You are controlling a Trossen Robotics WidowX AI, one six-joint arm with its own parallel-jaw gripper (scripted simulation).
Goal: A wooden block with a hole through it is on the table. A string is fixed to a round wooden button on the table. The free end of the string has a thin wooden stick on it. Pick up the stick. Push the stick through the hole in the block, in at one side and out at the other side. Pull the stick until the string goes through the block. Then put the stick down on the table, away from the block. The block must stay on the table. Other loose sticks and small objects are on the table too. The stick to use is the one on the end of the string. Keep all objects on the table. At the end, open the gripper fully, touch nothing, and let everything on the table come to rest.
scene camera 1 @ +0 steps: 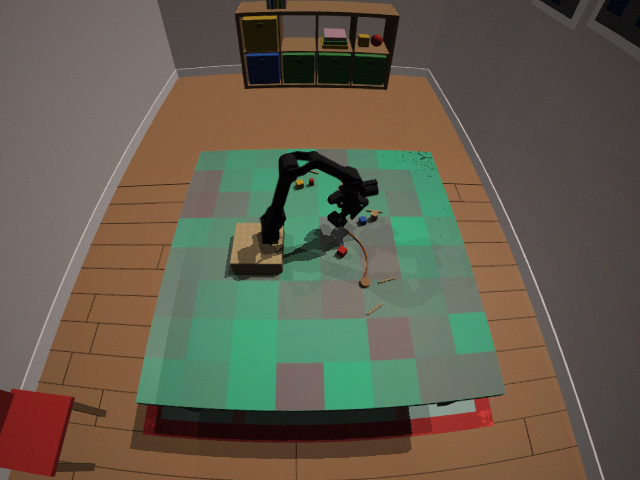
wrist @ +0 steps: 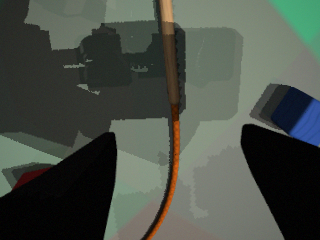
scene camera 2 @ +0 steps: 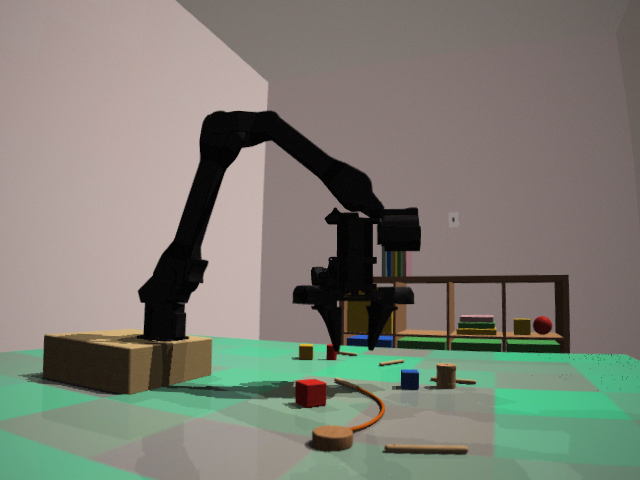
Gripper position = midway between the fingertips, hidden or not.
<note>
The gripper (scene camera 2: 354, 351) is open, holding nothing. Further things: a red block (scene camera 2: 309, 393).
The gripper shows as well in scene camera 1 (scene camera 1: 346, 222) and in the wrist view (wrist: 179, 138).
</note>
